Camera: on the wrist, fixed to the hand. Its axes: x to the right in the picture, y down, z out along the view.
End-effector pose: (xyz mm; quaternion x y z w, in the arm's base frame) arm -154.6 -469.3 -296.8 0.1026 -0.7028 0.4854 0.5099
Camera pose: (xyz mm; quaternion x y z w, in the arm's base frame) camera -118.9 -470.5 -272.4 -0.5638 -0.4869 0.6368 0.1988
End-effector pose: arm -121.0 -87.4 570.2 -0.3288 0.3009 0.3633 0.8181
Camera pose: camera -95.0 -121.8 567.1 -0.1884 0.5843 0.7575 0.2223
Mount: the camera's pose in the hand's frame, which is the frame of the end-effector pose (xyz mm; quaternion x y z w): 3.1 -37.5 -21.3 -0.0967 0.2305 0.6744 0.6948
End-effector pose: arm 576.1 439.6 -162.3 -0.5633 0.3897 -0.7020 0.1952
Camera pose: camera 561.3 467.6 -132.9 0.0144 0.7635 -0.4482 0.4647
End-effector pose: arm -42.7 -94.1 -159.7 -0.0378 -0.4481 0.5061 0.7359
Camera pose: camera -0.9 -101.4 -151.4 -0.5163 -0.1652 0.7959 0.2696
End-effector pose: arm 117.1 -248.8 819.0 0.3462 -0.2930 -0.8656 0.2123
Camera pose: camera 124.3 -230.6 780.5 0.2219 -0.3044 -0.4068 0.8322
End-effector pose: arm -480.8 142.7 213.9 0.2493 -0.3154 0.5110 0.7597
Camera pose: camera -440.1 146.3 199.6 -0.2307 -0.2616 0.8944 0.2800
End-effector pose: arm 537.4 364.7 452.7 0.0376 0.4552 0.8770 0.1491
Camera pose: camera 538.7 369.1 409.7 -0.1165 -0.2405 -0.7626 0.5891
